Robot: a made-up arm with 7 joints.
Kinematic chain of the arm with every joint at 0, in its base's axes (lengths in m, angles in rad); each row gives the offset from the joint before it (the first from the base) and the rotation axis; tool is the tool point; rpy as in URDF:
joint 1: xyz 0 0 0.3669 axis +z
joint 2: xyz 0 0 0 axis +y
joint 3: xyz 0 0 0.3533 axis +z
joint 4: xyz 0.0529 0 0 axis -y
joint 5: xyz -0.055 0 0.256 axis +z
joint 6: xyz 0 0 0 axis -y
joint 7: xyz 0.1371 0 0 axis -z
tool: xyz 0 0 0 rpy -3.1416 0 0
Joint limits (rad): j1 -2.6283..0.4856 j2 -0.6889..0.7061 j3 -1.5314..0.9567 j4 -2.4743..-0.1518 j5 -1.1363..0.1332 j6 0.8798..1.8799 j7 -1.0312..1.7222
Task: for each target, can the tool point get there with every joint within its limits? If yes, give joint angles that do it. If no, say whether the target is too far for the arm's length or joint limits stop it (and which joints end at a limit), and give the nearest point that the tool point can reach.
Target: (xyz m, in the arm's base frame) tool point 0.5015 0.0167 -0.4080
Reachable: no: too far | nearest point 0.3588 0.0119 0.2126 | short by 0.637 m
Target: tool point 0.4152 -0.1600 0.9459
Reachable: yes | joints -0.1395 0.3832 -0.3768 -0.4290 -0.4421 1.1235 -0.5156
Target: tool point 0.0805 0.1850 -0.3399
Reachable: no: joint limits stop it (at a limit: joint 1, joint 2, joint 4) | nearest point 0.2163 0.1912 0.2141 | short by 0.570 m
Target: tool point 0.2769 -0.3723 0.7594
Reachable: yes | joints -0.0974 0.0644 -0.8916 -1.6007 -0.4134 1.6919 1.3972
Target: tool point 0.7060 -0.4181 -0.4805
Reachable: no: too far | nearest point 0.3877 -0.2296 0.2459 | short by 0.815 m
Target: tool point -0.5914 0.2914 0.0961
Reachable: no: joint limits stop it (at a limit: joint 1, joint 2) | nearest point -0.4326 0.1179 0.3314 | short by 0.333 m
